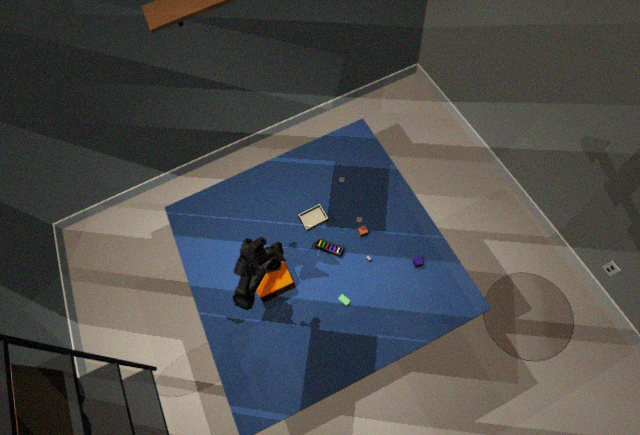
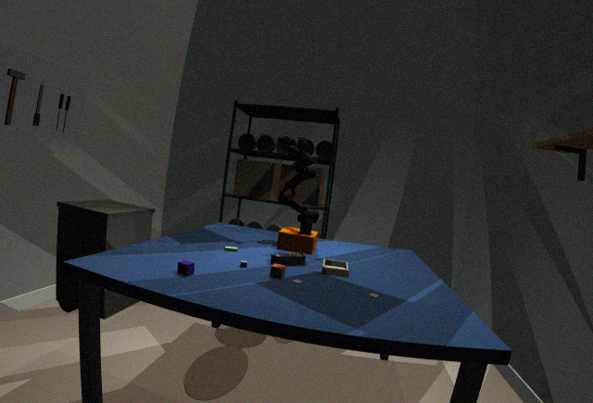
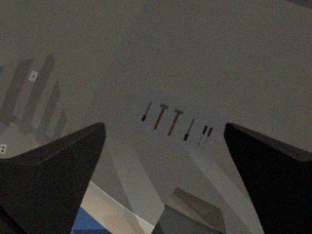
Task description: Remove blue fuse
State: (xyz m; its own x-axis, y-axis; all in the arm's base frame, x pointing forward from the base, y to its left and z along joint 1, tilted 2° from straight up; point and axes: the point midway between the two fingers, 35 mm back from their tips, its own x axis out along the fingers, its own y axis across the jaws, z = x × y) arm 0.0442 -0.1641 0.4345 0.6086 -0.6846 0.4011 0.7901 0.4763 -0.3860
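My gripper tip is 52 cm above the blue fuse, 23 cm short of it and 21 cm to the right of it. From my gripper tip the other things lie so: purple cube (63 cm ahead, 52 cm below, 1 cm to the left); then tray (54 cm below, 41 cm to the left, 18 cm ahead); then orange cube (52 cm below, 42 cm ahead, 25 cm to the left).
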